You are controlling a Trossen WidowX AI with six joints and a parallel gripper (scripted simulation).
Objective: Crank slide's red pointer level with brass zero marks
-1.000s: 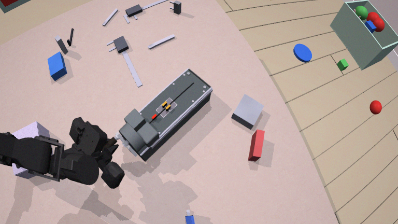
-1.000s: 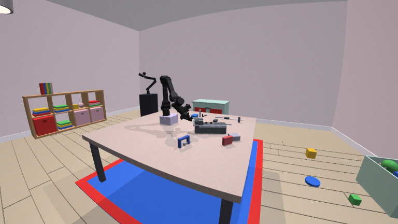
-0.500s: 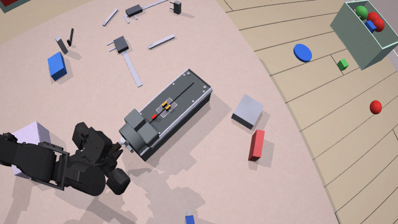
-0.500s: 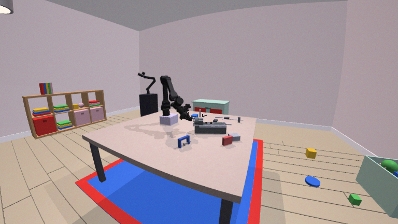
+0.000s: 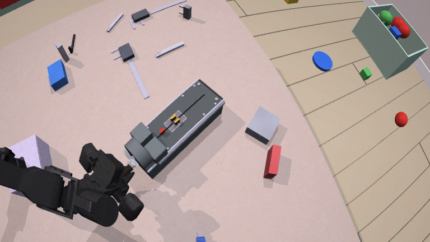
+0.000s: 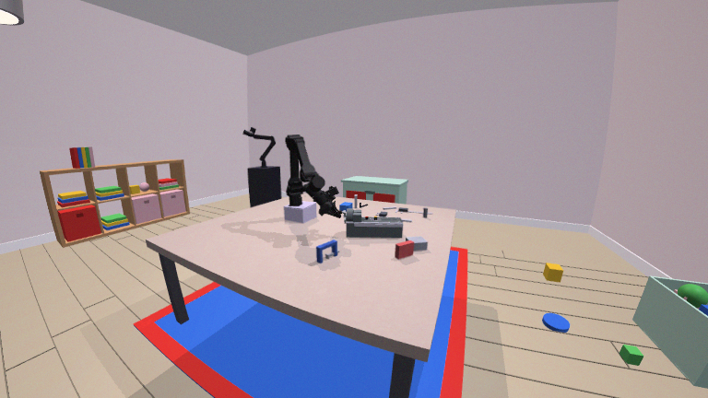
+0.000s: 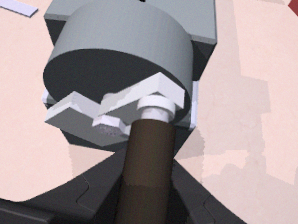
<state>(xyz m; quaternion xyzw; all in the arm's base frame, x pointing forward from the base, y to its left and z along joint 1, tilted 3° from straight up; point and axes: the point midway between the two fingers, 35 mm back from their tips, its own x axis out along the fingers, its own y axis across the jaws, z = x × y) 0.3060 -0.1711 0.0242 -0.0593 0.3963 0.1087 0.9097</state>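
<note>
Right now my gripper tip is 11 cm short of the red pointer, 5 cm to the right of it and 1 cm above it. Round my gripper tip: dark brown crank handle (2 cm behind, 2 cm above); then red block (31 cm ahead, 15 cm to the right, 6 cm below); then grey block (35 cm ahead, 7 cm below, 5 cm to the right).
</note>
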